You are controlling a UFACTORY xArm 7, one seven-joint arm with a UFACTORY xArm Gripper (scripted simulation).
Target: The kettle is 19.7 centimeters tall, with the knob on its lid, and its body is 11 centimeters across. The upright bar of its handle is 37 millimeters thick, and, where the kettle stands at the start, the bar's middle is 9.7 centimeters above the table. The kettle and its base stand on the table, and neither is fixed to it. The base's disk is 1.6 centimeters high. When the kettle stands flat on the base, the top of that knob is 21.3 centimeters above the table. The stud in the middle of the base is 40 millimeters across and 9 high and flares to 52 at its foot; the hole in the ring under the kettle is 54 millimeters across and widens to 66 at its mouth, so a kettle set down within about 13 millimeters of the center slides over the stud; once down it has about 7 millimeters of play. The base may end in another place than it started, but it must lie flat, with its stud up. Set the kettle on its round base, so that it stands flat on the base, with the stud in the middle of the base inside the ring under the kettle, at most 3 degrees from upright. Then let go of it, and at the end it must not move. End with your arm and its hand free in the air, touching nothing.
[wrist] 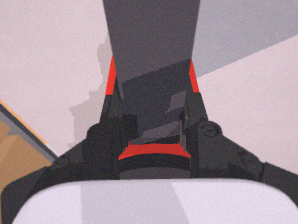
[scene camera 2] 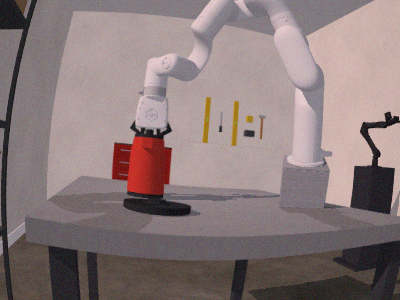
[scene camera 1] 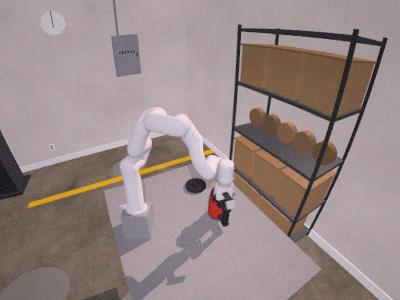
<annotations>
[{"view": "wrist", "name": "my gripper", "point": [152, 90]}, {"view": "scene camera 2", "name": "my gripper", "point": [148, 151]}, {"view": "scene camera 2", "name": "red kettle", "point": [147, 162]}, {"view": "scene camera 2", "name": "black round base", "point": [159, 206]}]
</annotations>
